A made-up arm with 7 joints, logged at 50 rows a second.
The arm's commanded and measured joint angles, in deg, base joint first. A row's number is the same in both.
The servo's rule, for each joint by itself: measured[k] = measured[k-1] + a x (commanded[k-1-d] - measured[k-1]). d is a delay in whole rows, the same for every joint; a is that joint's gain. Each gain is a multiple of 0.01, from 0.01 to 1. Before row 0 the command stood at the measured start. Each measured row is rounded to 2 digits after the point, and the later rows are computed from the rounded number. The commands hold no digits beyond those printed.
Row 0, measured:
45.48 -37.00 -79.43 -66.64 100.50 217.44 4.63
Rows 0 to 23, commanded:
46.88 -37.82 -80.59 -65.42 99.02 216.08 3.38
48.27 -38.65 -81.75 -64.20 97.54 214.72 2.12
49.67 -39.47 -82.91 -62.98 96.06 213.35 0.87
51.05 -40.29 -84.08 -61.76 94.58 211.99 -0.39
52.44 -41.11 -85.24 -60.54 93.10 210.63 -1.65
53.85 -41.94 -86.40 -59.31 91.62 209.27 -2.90
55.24 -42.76 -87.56 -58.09 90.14 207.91 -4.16
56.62 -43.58 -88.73 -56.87 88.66 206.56 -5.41
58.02 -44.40 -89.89 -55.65 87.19 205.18 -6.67
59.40 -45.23 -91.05 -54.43 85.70 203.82 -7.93
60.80 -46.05 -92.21 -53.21 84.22 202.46 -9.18
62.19 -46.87 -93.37 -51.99 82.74 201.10 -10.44
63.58 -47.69 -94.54 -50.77 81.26 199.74 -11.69
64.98 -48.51 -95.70 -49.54 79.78 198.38 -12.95
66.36 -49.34 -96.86 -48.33 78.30 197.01 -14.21
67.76 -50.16 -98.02 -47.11 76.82 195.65 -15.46
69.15 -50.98 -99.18 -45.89 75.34 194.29 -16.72
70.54 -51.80 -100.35 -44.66 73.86 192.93 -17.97
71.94 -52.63 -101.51 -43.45 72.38 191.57 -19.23
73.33 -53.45 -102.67 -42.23 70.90 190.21 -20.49
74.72 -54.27 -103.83 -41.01 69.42 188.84 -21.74
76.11 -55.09 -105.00 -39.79 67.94 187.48 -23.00
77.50 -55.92 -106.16 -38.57 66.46 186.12 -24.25
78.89 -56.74 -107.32 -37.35 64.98 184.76 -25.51
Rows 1 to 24, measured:
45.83 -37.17 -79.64 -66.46 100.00 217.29 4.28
46.44 -37.48 -80.02 -66.12 99.16 217.01 3.68
47.25 -37.90 -80.54 -65.65 98.11 216.61 2.89
48.20 -38.40 -81.18 -65.07 96.91 216.10 1.97
49.26 -38.97 -81.91 -64.39 95.61 215.50 0.96
50.41 -39.59 -82.72 -63.63 94.25 214.81 -0.12
51.62 -40.26 -83.59 -62.80 92.85 214.05 -1.25
52.87 -40.96 -84.52 -61.91 91.43 213.23 -2.41
54.16 -41.68 -85.49 -60.97 89.99 212.34 -3.60
55.47 -42.43 -86.49 -59.99 88.53 211.40 -4.81
56.80 -43.19 -87.52 -58.97 87.06 210.42 -6.03
58.15 -43.96 -88.57 -57.92 85.59 209.39 -7.26
59.51 -44.74 -89.64 -56.85 84.12 208.33 -8.50
60.88 -45.53 -90.73 -55.75 82.64 207.24 -9.75
62.25 -46.33 -91.83 -54.64 81.16 206.11 -11.00
63.63 -47.13 -92.94 -53.51 79.68 204.96 -12.25
65.01 -47.94 -94.06 -52.37 78.20 203.79 -13.50
66.39 -48.75 -95.19 -51.21 76.72 202.60 -14.75
67.78 -49.56 -96.33 -50.05 75.24 201.39 -16.00
69.17 -50.38 -97.47 -48.88 73.76 200.16 -17.26
70.56 -51.20 -98.61 -47.70 72.28 198.91 -18.51
71.95 -52.02 -99.76 -46.51 70.80 197.65 -19.77
73.34 -52.84 -100.91 -45.32 69.32 196.38 -21.02
74.73 -53.66 -102.06 -44.12 67.84 195.10 -22.28
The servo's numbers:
d 0
a 0.25 0.21 0.18 0.15 0.34 0.11 0.28

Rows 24 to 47, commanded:
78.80 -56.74 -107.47 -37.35 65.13 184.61 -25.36
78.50 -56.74 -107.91 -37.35 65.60 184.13 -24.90
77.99 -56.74 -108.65 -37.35 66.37 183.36 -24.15
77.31 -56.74 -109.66 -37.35 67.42 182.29 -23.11
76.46 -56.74 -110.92 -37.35 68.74 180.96 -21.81
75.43 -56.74 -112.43 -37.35 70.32 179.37 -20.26
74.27 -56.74 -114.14 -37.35 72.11 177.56 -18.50
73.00 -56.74 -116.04 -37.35 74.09 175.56 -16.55
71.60 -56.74 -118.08 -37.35 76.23 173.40 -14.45
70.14 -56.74 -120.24 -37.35 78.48 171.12 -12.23
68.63 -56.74 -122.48 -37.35 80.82 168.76 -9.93
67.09 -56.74 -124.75 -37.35 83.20 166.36 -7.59
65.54 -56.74 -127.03 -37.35 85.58 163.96 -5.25
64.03 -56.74 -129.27 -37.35 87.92 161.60 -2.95
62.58 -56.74 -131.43 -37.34 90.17 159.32 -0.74
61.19 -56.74 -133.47 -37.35 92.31 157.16 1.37
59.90 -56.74 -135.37 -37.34 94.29 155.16 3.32
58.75 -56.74 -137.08 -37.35 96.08 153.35 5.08
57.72 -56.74 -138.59 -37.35 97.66 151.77 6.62
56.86 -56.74 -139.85 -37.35 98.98 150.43 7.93
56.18 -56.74 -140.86 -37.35 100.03 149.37 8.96
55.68 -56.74 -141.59 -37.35 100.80 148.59 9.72
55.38 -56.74 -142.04 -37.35 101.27 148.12 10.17
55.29 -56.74 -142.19 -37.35 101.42 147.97 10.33
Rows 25 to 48, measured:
75.75 -54.31 -103.03 -43.10 66.92 193.95 -23.14
76.44 -54.82 -103.91 -42.24 66.47 192.87 -23.63
76.83 -55.22 -104.76 -41.51 66.44 191.82 -23.78
76.95 -55.54 -105.64 -40.89 66.77 190.77 -23.59
76.83 -55.79 -106.59 -40.36 67.44 189.69 -23.09
76.48 -55.99 -107.64 -39.91 68.42 188.55 -22.30
75.93 -56.15 -108.81 -39.53 69.67 187.34 -21.24
75.20 -56.27 -110.11 -39.20 71.17 186.04 -19.93
74.30 -56.37 -111.54 -38.92 72.89 184.65 -18.40
73.26 -56.45 -113.11 -38.68 74.79 183.16 -16.67
72.10 -56.51 -114.80 -38.48 76.84 181.58 -14.78
70.85 -56.56 -116.59 -38.31 79.00 179.91 -12.77
69.52 -56.60 -118.47 -38.17 81.24 178.16 -10.66
68.15 -56.63 -120.41 -38.05 83.51 176.34 -8.50
66.76 -56.65 -122.39 -37.94 85.77 174.47 -6.33
65.37 -56.67 -124.38 -37.85 87.99 172.57 -4.17
64.00 -56.68 -126.36 -37.77 90.13 170.65 -2.07
62.69 -56.69 -128.29 -37.71 92.15 168.75 -0.07
61.45 -56.70 -130.14 -37.66 94.02 166.88 1.80
60.30 -56.71 -131.89 -37.61 95.71 165.07 3.52
59.27 -56.72 -133.50 -37.57 97.18 163.34 5.04
58.37 -56.72 -134.96 -37.54 98.41 161.72 6.35
57.62 -56.72 -136.23 -37.51 99.38 160.22 7.42
57.04 -56.72 -137.30 -37.49 100.07 158.87 8.23

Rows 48 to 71, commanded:
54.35 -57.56 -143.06 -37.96 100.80 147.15 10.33
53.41 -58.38 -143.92 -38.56 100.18 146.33 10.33
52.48 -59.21 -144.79 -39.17 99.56 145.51 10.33
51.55 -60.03 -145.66 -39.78 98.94 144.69 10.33
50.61 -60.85 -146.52 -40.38 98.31 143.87 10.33
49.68 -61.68 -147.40 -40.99 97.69 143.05 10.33
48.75 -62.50 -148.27 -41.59 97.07 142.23 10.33
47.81 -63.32 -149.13 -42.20 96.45 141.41 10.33
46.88 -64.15 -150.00 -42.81 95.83 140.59 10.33
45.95 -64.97 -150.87 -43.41 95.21 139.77 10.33
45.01 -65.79 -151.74 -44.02 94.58 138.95 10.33
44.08 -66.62 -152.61 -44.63 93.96 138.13 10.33
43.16 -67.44 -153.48 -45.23 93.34 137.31 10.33
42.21 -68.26 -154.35 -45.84 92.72 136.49 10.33
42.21 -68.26 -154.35 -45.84 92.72 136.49 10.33
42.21 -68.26 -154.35 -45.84 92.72 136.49 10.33
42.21 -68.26 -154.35 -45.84 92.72 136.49 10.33
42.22 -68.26 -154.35 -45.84 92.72 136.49 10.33
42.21 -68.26 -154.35 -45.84 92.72 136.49 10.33
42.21 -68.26 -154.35 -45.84 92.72 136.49 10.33
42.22 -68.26 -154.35 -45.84 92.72 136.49 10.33
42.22 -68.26 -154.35 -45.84 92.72 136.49 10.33
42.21 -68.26 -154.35 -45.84 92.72 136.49 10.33
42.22 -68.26 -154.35 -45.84 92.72 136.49 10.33
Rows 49 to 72, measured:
56.37 -56.90 -138.34 -37.56 100.32 157.58 8.82
55.63 -57.21 -139.34 -37.71 100.27 156.34 9.24
54.84 -57.63 -140.32 -37.93 100.03 155.15 9.55
54.02 -58.13 -141.28 -38.21 99.66 154.00 9.77
53.17 -58.70 -142.22 -38.54 99.20 152.89 9.93
52.30 -59.33 -143.15 -38.91 98.69 151.81 10.04
51.41 -60.00 -144.07 -39.31 98.14 150.76 10.12
50.51 -60.70 -144.98 -39.74 97.57 149.73 10.18
49.60 -61.42 -145.88 -40.20 96.98 148.72 10.22
48.69 -62.17 -146.78 -40.68 96.38 147.74 10.25
47.77 -62.93 -147.67 -41.18 95.77 146.77 10.27
46.85 -63.70 -148.56 -41.70 95.15 145.82 10.29
45.93 -64.49 -149.45 -42.23 94.53 144.88 10.30
45.00 -65.28 -150.33 -42.77 93.91 143.96 10.31
44.30 -65.91 -151.05 -43.23 93.51 143.14 10.32
43.78 -66.40 -151.64 -43.62 93.24 142.41 10.32
43.39 -66.79 -152.13 -43.95 93.06 141.76 10.32
43.10 -67.10 -152.53 -44.23 92.94 141.18 10.32
42.88 -67.34 -152.86 -44.47 92.87 140.66 10.32
42.71 -67.53 -153.13 -44.68 92.82 140.20 10.32
42.59 -67.68 -153.35 -44.85 92.79 139.79 10.32
42.50 -67.80 -153.53 -45.00 92.77 139.43 10.32
42.43 -67.90 -153.68 -45.13 92.75 139.11 10.32
42.38 -67.98 -153.80 -45.24 92.74 138.82 10.32

